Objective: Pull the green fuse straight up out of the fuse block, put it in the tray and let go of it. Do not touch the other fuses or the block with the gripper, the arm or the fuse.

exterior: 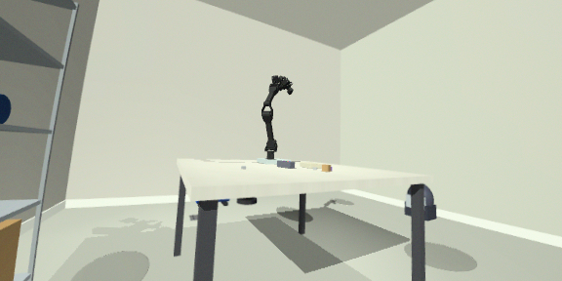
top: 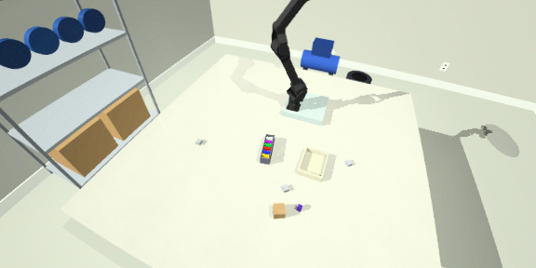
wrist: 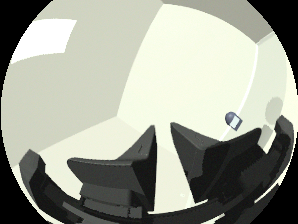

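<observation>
My gripper tip is now 69 cm above the green fuse, 36 cm short of it and 25 cm to the left of it. Round my gripper tip: tray 71 cm below, 37 cm ahead, 4 cm to the right.
</observation>
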